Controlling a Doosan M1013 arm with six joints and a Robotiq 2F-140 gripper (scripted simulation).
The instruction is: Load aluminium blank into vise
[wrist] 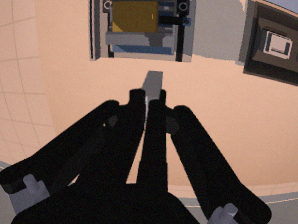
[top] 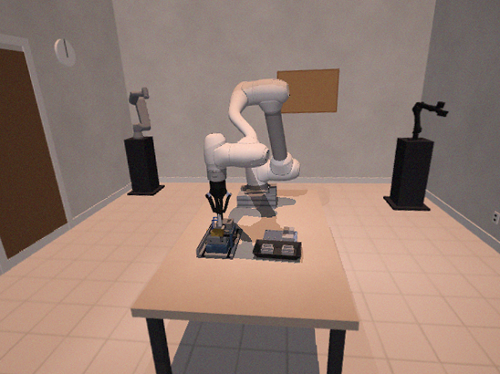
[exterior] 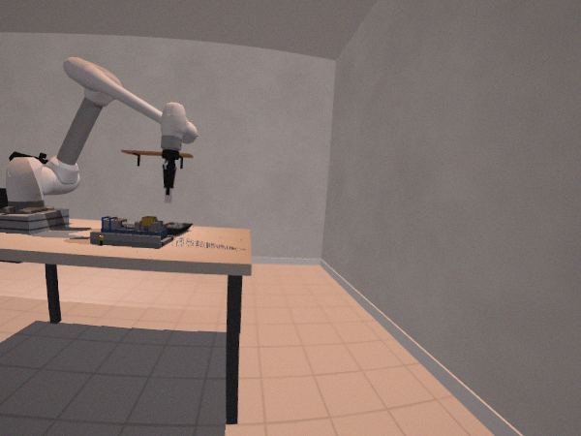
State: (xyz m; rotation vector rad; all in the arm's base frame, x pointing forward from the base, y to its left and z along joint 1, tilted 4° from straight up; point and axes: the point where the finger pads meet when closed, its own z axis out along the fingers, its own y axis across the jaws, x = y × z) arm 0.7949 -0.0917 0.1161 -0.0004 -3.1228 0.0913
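Now: hand 7 cm past the brass blank, 4 cm to the left of it and 12 cm above it. Round my hand: vise 14 cm behind, 3 cm to the right, 17 cm below; piston rod 16 cm behind, 3 cm to the right, 14 cm below; vise plate 22 cm behind, 28 cm to the left, 21 cm below.
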